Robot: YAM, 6 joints.
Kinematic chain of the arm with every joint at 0, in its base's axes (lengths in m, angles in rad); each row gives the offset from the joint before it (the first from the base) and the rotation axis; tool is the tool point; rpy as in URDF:
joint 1: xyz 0 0 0.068 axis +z
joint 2: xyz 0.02 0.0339 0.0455 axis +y
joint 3: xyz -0.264 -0.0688 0 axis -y
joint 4: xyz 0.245 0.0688 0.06 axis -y
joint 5: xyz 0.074 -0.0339 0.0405 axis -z
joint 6: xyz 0.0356 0 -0.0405 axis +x
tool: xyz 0 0 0 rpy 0 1.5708 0
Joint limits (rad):
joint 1: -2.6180..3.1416
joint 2: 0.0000..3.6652
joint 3: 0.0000..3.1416
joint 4: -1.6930..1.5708
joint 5: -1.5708..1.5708
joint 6: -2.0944..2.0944
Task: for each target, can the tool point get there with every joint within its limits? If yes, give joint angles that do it. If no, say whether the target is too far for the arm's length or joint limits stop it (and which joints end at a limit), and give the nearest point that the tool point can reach.
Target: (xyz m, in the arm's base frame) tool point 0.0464 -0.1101 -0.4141
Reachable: no: joint limits stop it (at a limit: joint 2) | nearest point 0.0529 -0.1256 -0.3625 | short by 0.054 m
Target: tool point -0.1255 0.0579 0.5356
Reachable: yes | joints 2.4929 1.0252 1.6768 -0.6501 -0.9883 -1.5790
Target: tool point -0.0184 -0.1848 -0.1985
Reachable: yes | joints -1.7810 3.0291 0.9387 0.2424 -0.6144 -0.1615
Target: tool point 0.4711 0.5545 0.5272
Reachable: no: too far | nearest point 0.3628 0.4270 0.4294 | short by 0.194 m
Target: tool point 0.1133 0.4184 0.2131
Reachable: yes | joints 1.3845 2.0674 1.1917 1.0792 1.2537 1.5108
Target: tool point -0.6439 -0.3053 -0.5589
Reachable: no: too far | nearest point -0.4213 -0.2371 -0.2933 | short by 0.353 m
